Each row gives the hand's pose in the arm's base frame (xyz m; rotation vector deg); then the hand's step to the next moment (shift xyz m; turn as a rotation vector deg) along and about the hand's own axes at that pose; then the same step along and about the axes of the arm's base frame.
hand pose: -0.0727 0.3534 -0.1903 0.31 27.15 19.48
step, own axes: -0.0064 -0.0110 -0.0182 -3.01 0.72 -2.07
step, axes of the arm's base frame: -0.0100 -0.0138 -0.0143 -3.67 -0.44 -0.44
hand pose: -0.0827 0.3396 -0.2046 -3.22 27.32 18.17
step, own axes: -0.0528 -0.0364 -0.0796 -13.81 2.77 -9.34
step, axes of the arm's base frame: -0.0682 -0.0598 -0.0472 -16.61 -2.51 -1.89
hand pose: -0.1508 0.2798 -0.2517 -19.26 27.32 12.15
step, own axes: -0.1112 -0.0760 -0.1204 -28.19 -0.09 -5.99
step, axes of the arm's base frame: -0.1252 -0.1275 -0.0268 -26.92 -5.68 8.59
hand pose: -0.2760 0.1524 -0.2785 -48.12 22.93 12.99
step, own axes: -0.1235 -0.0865 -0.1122 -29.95 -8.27 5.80
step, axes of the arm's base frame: -0.1097 -0.1461 0.0443 -22.66 -2.11 21.94
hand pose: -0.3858 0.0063 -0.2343 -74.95 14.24 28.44
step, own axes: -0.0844 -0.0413 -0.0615 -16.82 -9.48 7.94
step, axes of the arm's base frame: -0.0473 -0.0840 0.0576 -10.86 2.47 17.66
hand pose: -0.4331 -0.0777 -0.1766 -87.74 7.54 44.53
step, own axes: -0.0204 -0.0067 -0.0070 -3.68 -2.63 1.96
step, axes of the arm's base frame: -0.0093 -0.0130 0.0160 -2.17 0.83 4.35
